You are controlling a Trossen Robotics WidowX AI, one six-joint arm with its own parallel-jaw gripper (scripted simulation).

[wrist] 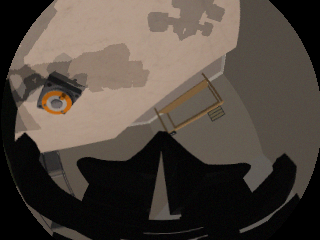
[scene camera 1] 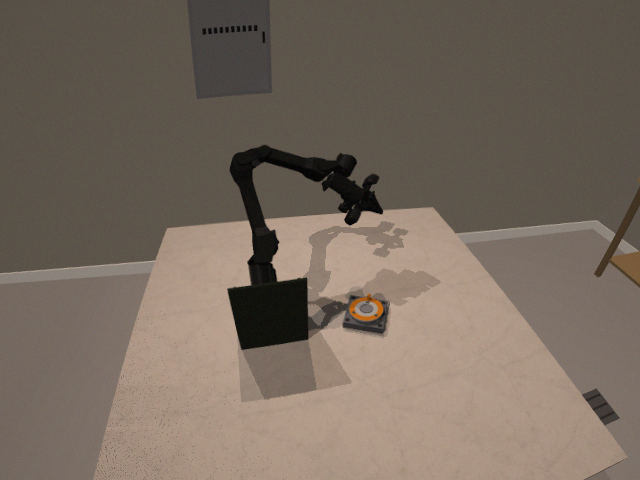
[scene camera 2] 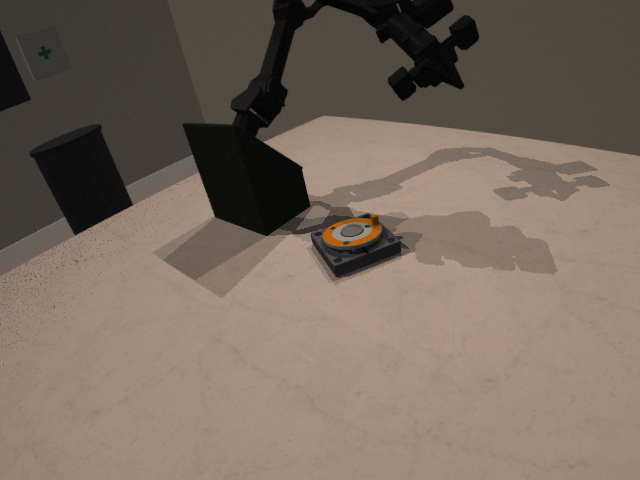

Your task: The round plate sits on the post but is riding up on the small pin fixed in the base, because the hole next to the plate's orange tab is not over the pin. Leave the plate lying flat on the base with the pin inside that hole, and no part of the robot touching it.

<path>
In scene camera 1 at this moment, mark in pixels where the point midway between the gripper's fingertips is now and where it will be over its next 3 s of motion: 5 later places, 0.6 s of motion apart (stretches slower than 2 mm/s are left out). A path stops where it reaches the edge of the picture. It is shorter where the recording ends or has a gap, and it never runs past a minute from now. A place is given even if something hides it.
My gripper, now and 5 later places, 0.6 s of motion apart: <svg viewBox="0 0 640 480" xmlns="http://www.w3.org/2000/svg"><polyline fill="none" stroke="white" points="382,213 367,280 364,288 365,295 366,296 367,296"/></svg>
</path>
